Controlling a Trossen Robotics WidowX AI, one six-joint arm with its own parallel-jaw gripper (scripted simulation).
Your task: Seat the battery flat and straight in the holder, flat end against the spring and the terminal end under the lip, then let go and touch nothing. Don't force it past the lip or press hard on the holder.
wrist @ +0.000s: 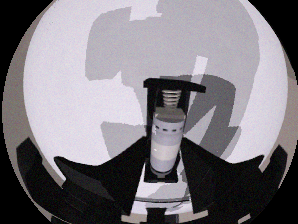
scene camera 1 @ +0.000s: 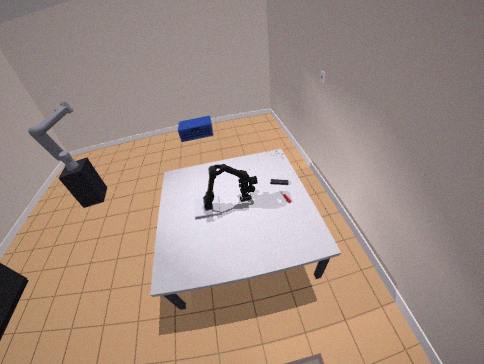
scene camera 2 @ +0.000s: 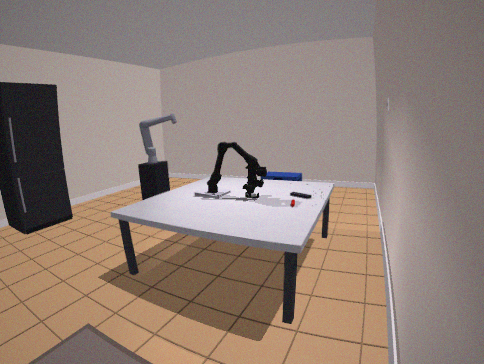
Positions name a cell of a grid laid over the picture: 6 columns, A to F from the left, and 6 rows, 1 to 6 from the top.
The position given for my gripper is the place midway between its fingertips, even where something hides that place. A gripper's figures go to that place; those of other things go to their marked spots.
Labels:
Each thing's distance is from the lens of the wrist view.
my gripper (wrist: D4): 10 cm
silver-white battery (wrist: D4): 7 cm

